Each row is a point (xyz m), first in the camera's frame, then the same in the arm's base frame.
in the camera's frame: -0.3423 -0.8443 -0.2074
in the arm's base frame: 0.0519 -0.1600 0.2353
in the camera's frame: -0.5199 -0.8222 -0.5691
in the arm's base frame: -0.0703 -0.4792 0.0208
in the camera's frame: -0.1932 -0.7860 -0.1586
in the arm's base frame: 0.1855 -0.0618 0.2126
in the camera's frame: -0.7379 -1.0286 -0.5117
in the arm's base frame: -0.2733 -0.5809 0.2255
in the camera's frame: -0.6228 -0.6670 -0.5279
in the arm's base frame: -0.1929 -0.3810 -0.0873
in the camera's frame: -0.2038 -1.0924 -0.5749
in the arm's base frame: 0.2679 -0.5712 0.2447
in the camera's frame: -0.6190 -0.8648 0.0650
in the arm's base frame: -0.2594 0.0046 0.4001
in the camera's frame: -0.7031 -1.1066 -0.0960
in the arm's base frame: -0.2942 -0.2725 0.5162
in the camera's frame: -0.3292 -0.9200 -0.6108
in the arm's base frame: 0.1331 -0.5316 0.0804
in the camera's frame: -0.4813 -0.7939 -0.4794
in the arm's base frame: -0.0487 -0.3831 0.0456
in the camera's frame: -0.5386 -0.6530 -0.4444
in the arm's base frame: -0.1241 -0.2893 -0.0539
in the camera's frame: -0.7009 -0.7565 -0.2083
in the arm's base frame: -0.3093 -0.1784 0.1611
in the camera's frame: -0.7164 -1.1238 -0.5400
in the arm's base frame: -0.2386 -0.6512 0.2901
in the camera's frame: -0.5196 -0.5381 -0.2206
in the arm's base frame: -0.1504 -0.0396 -0.0292
